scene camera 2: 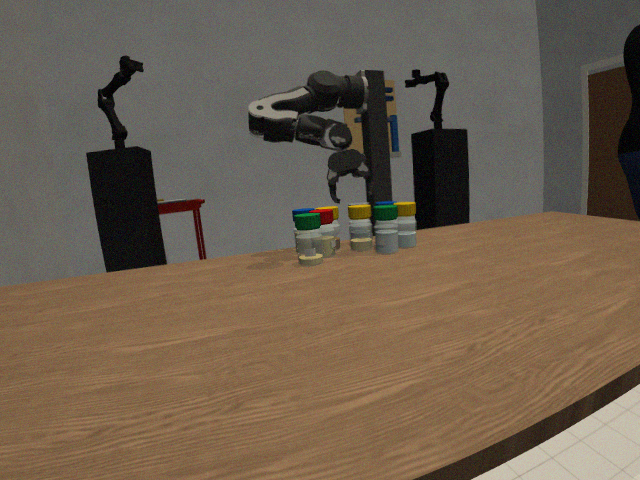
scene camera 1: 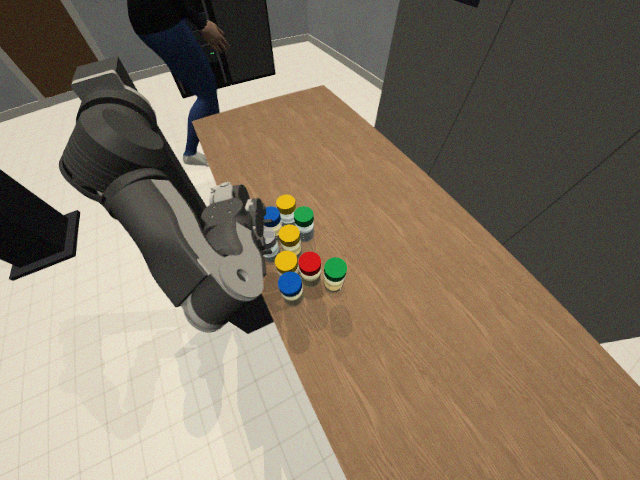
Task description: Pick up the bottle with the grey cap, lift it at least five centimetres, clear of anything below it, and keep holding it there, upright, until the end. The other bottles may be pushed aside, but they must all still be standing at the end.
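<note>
The bottle with the grey cap (scene camera 1: 269, 252) stands upright near the table's left edge in scene camera 1, partly covered by the gripper. In scene camera 2 it is almost wholly hidden behind a yellow-capped bottle (scene camera 2: 360, 227). My gripper (scene camera 1: 270, 236) (scene camera 2: 353, 198) is partly open and empty. It points down, with its fingertips just above the caps, around the grey cap as seen from above. A blue-capped bottle (scene camera 1: 271, 217) stands close beside one finger, and a yellow-capped bottle (scene camera 1: 289, 236) stands beside the grey-capped one.
Upright around them stand a yellow-capped bottle (scene camera 1: 285, 203), a green-capped one (scene camera 1: 303, 217), another yellow-capped one (scene camera 1: 285, 261), a red-capped one (scene camera 1: 310, 264), a blue-capped one (scene camera 1: 290, 284) and a green-capped one (scene camera 1: 334, 269). The wooden table (scene camera 1: 392, 248) extends rightward.
</note>
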